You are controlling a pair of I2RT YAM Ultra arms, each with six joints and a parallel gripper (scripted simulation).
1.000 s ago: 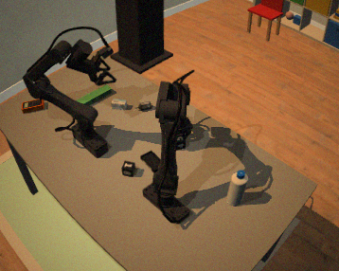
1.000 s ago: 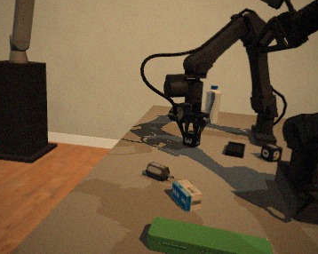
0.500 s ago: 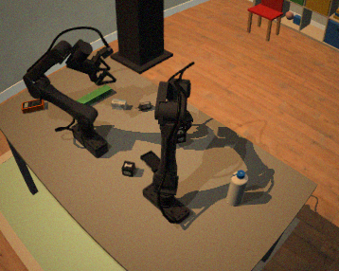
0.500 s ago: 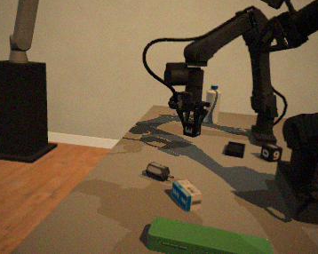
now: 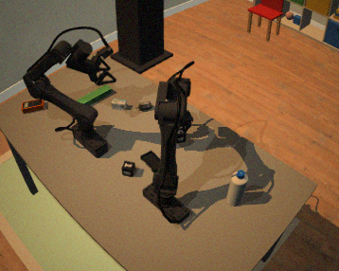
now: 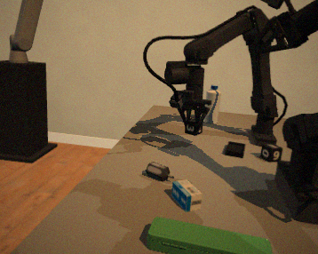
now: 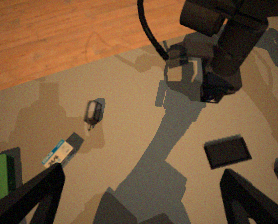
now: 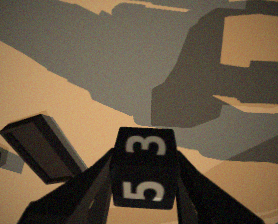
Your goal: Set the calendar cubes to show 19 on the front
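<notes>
My right gripper is now 26 cm past the black cube, 4 cm to the right of it and 5 cm above it. Also, from my right hand: blue-and-white box 1 cm behind, 39 cm to the left, 5 cm below; then green box 6 cm behind, 54 cm to the left, 6 cm below; then dark grey object 6 cm ahead, 29 cm to the left, 5 cm below.
</notes>
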